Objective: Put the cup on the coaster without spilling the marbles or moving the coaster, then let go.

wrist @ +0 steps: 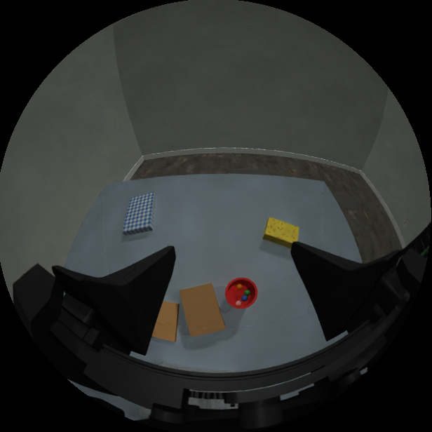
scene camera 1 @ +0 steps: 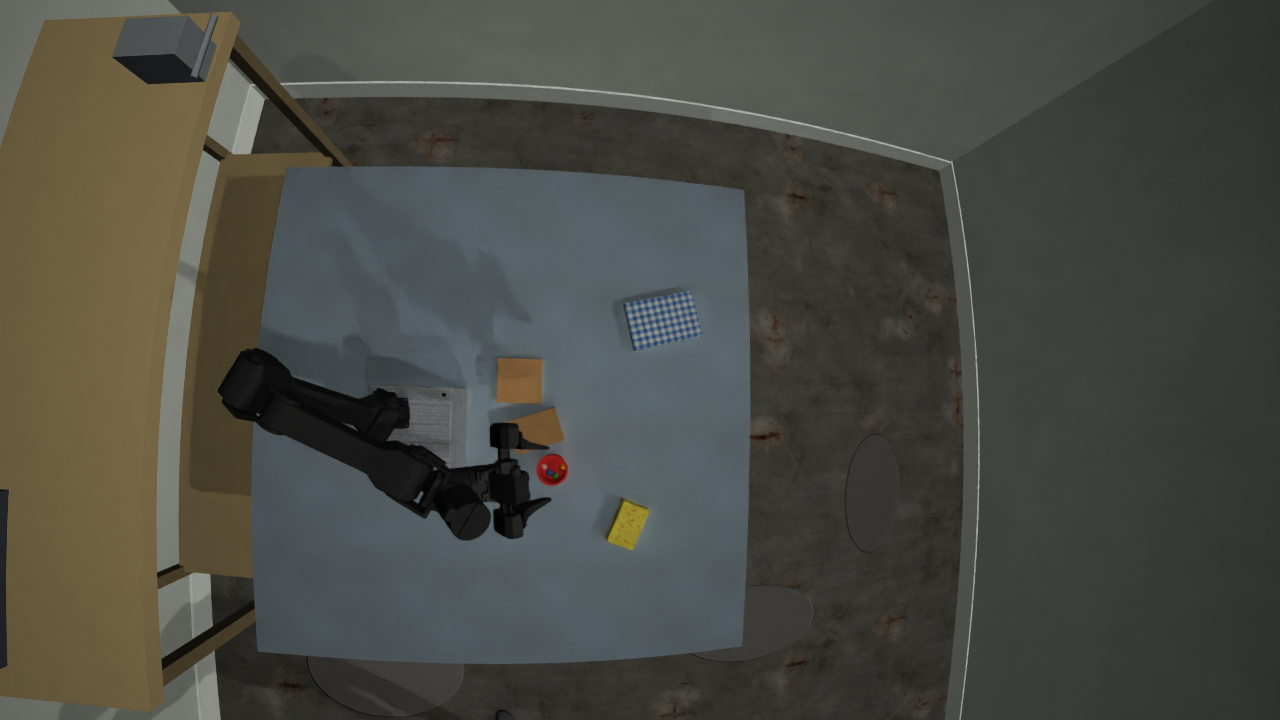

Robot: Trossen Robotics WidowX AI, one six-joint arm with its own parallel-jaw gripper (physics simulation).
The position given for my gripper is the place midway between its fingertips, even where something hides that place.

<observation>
In view: my gripper [scene camera 1: 549, 473], a coaster [scene camera 1: 518, 380] and a brown block [scene camera 1: 543, 428].
The coaster shows as well in the wrist view [wrist: 165, 327]. The brown block is seen too in the wrist view [wrist: 202, 313]. My gripper shows as well in the wrist view [wrist: 235, 250].
</observation>
